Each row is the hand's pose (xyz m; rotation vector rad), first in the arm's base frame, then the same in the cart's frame.
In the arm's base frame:
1: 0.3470 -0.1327 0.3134 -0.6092 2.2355 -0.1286
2: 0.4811 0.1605 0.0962 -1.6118 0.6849 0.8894
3: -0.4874 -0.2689 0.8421 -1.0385 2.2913 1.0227
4: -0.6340 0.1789 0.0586 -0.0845 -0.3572 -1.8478
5: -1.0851 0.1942 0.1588 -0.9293 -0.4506 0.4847
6: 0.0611 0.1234 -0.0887 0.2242 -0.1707 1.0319
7: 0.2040 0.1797 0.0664 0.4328 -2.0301 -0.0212
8: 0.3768 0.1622 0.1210 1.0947 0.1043 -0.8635
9: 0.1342 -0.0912 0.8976 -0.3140 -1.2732 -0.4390
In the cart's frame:
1: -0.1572 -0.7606 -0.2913 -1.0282 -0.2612 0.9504
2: -0.5045 -0.5964 -0.3508 -1.0459 -2.1698 0.4715
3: 0.4991 -1.2133 -0.8902 -1.9538 -0.6705 0.8260
4: 0.0951 -0.4952 -1.2865 1.7881 -0.2712 0.1853
5: 0.3488 -0.5693 -1.6657 0.5608 -2.7048 0.8189
6: -0.2688 -0.3832 -0.6839 -0.3315 1.8304 -2.1097
7: -0.3706 -0.5531 -0.5921 -2.0159 1.0558 -0.3098
8: -0.4441 -0.6149 -0.4374 1.6604 0.1152 1.8467
9: 0.0166 -1.3309 -0.4726 2.2678 -1.9364 0.4367

